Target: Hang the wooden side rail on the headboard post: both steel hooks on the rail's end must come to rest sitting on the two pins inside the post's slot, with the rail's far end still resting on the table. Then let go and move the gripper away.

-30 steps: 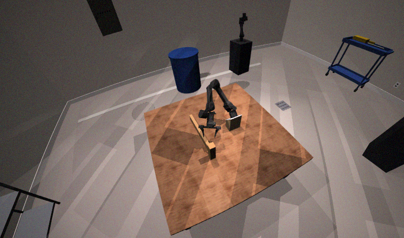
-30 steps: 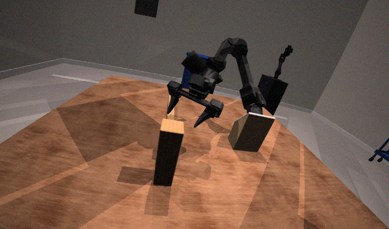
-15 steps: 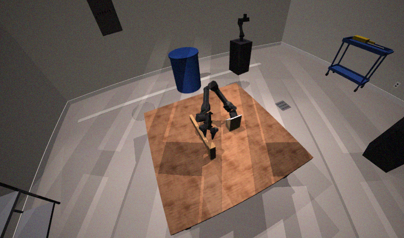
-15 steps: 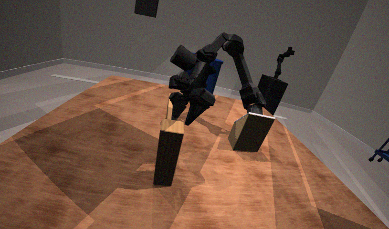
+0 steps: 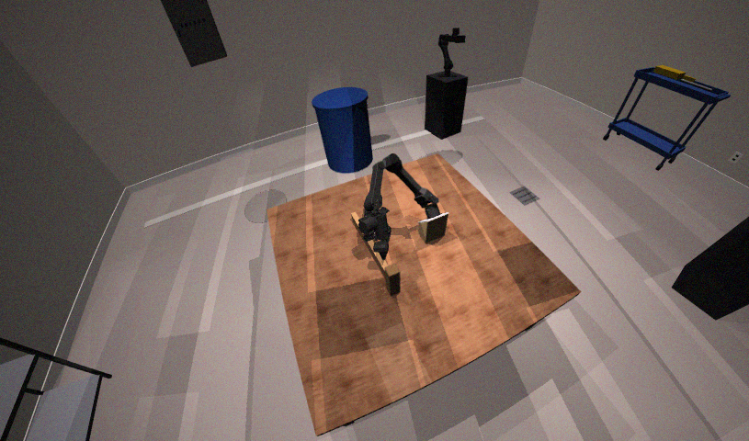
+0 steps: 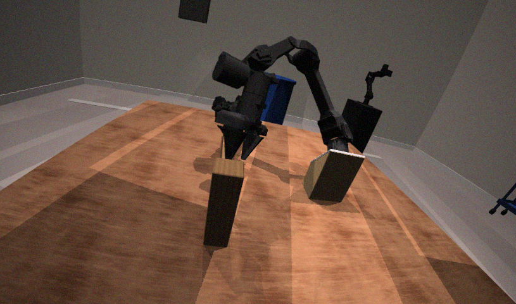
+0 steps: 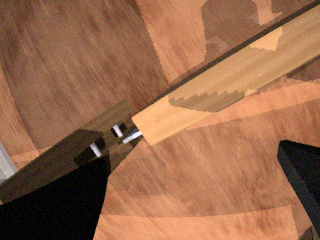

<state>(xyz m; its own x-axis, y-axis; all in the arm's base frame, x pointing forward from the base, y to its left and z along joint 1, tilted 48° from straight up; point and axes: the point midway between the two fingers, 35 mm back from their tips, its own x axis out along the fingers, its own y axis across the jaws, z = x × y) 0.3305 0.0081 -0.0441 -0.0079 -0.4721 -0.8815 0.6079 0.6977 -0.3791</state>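
The wooden headboard post is 40 mm ahead of my gripper tip, 120 mm to the left of it and 30 mm below it.
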